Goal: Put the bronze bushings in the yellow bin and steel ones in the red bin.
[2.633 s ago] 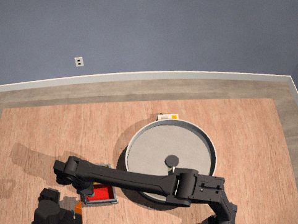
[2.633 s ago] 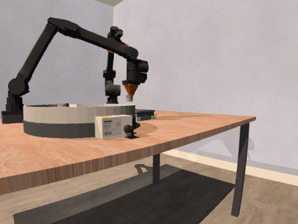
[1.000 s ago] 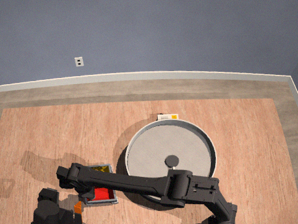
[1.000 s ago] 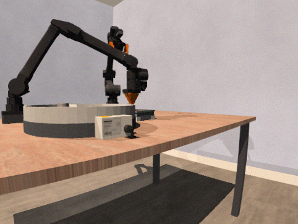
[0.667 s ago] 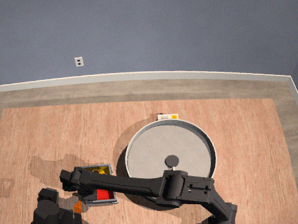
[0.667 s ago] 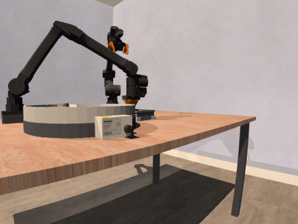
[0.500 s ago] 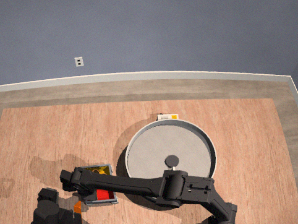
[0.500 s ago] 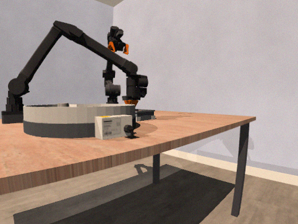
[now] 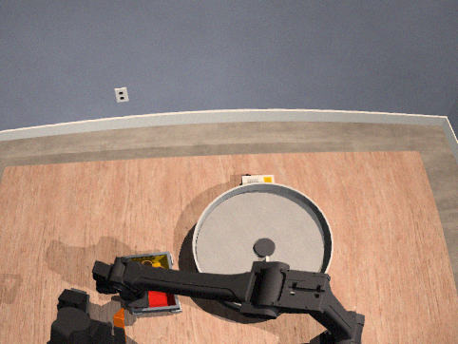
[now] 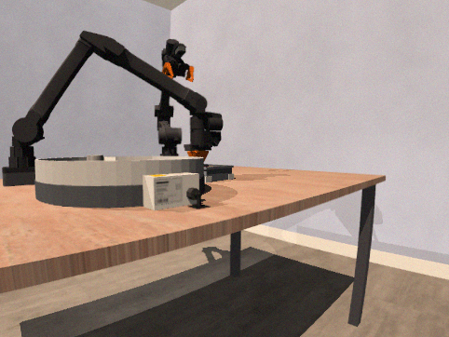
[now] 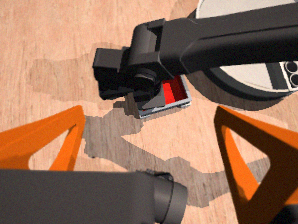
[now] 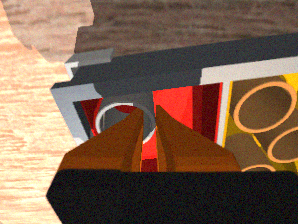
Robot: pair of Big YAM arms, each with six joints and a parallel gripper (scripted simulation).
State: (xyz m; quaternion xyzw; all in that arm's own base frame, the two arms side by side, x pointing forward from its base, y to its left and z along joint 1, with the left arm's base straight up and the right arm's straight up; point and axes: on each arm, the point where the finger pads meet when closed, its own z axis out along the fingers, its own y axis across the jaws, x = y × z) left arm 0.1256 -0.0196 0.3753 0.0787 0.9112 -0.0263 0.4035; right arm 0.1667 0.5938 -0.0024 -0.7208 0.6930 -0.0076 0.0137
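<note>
Right now the red bin is 4 cm to the right of my right hand and 2 cm below it. From my right hand the other things lie so: turntable (39 cm to the right, 11 cm ahead, 2 cm above); then yellow bin (9 cm ahead, 3 cm to the right, 2 cm below).
</note>
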